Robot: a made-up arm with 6 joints. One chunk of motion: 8 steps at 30 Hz.
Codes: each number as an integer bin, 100 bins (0 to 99) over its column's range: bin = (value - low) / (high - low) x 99, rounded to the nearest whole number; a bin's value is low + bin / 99 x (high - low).
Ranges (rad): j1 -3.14..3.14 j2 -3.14..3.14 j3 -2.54..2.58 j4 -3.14..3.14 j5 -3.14..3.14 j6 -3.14..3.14
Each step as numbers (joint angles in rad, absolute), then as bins.
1 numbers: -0.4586 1.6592 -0.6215 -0.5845 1.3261 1.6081
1 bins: 42 76 37 40 70 75
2 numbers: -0.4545 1.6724 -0.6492 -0.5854 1.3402 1.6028
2 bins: 42 76 37 40 71 75
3 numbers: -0.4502 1.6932 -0.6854 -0.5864 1.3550 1.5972
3 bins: 42 76 36 40 71 75
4 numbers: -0.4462 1.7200 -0.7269 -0.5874 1.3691 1.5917
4 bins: 42 77 35 40 71 75
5 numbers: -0.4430 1.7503 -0.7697 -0.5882 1.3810 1.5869
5 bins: 43 77 34 40 71 75
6 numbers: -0.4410 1.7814 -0.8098 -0.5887 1.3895 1.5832
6 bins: 43 78 33 40 71 74
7 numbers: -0.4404 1.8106 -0.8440 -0.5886 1.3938 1.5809
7 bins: 43 78 33 40 71 74
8 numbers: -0.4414 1.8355 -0.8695 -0.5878 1.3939 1.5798
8 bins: 43 78 32 40 71 74
